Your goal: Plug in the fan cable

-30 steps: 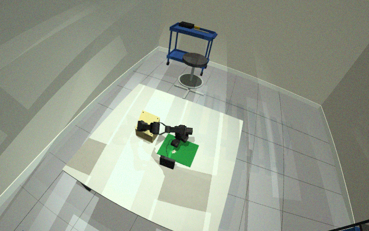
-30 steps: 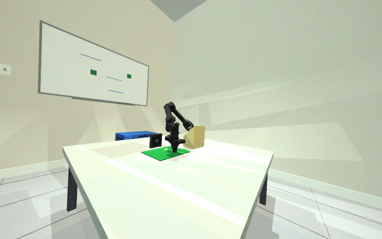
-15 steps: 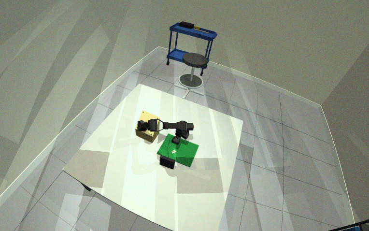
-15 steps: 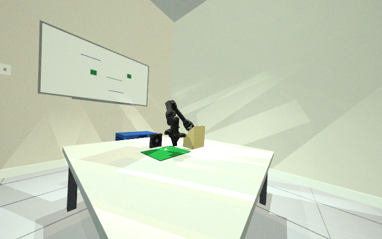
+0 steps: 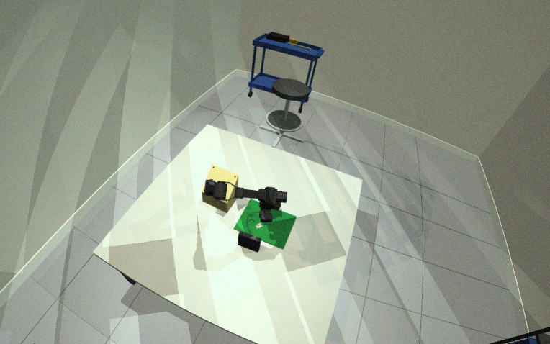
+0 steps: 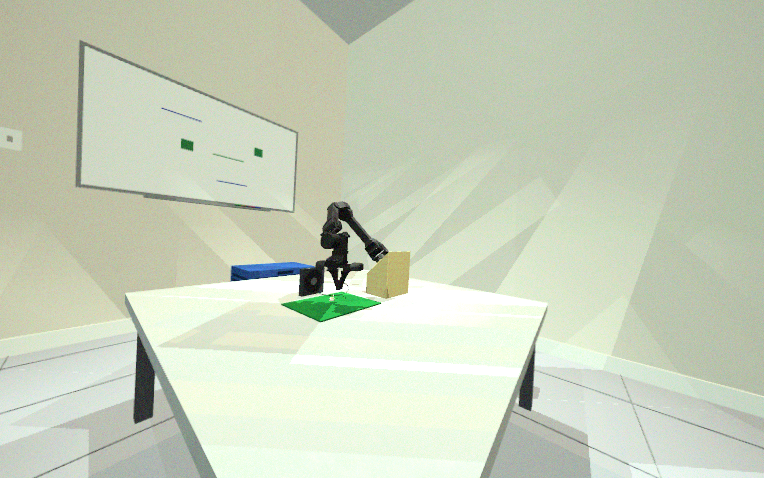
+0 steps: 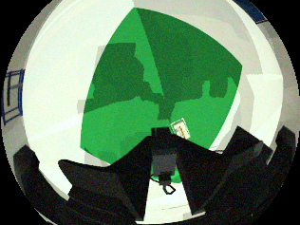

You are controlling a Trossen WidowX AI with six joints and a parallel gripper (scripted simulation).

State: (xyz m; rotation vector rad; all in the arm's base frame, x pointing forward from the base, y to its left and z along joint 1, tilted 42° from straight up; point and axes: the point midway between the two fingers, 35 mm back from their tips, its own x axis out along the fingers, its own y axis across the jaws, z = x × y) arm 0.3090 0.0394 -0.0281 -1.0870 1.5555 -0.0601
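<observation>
My gripper tip is 80 mm above the green board and 20 mm short of it. The rest, counted from my gripper tip: dark plug: 10 mm to the right, 10 mm behind, 10 mm above; then black fan: 180 mm to the right, 20 mm ahead, 10 mm below.
</observation>
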